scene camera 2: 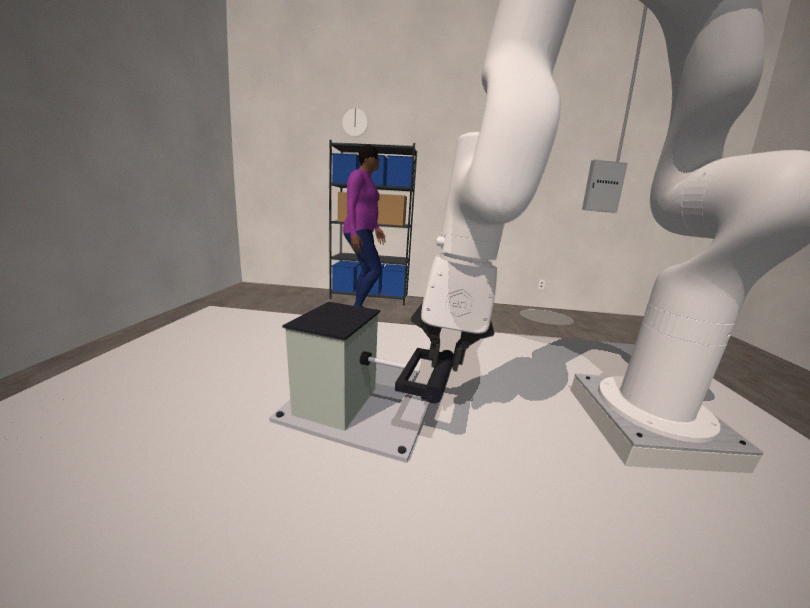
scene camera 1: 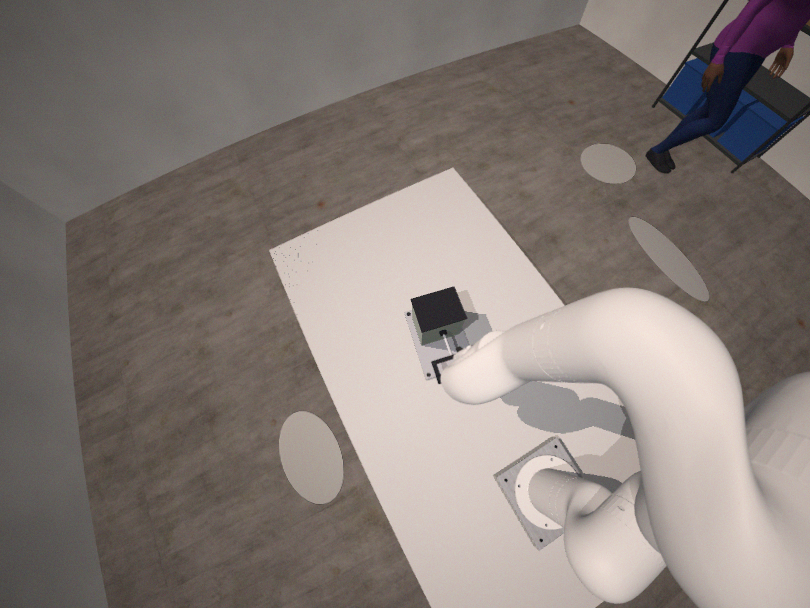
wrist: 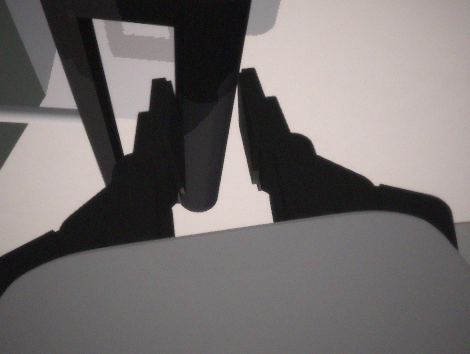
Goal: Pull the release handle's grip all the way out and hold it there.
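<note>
The release handle's black grip (scene camera 2: 439, 380) (wrist: 202, 150) is the outer bar of a rectangular frame, held out from the pale green box (scene camera 2: 317, 376) with a black top (scene camera 1: 438, 308). A stretch of light rod (scene camera 2: 391, 363) (wrist: 40, 114) shows between box and frame; it also shows in scene camera 1 (scene camera 1: 448, 344). My gripper (scene camera 2: 446, 364) (wrist: 207, 102) is shut on the grip from above, one finger inside the frame and one outside. A thin gap shows beside the outer finger in the wrist view. The arm hides the fingers in scene camera 1.
The box stands on a grey base plate (scene camera 1: 418, 356) (scene camera 2: 372, 433) with black bolts, on the white table (scene camera 1: 366, 294) (scene camera 2: 196, 510). The arm's square mounting plate (scene camera 1: 516, 487) (scene camera 2: 686, 456) stands to the right in scene camera 2. A person (scene camera 1: 732, 85) (scene camera 2: 363, 209) is beyond the table, near a shelf rack (scene camera 2: 330, 215).
</note>
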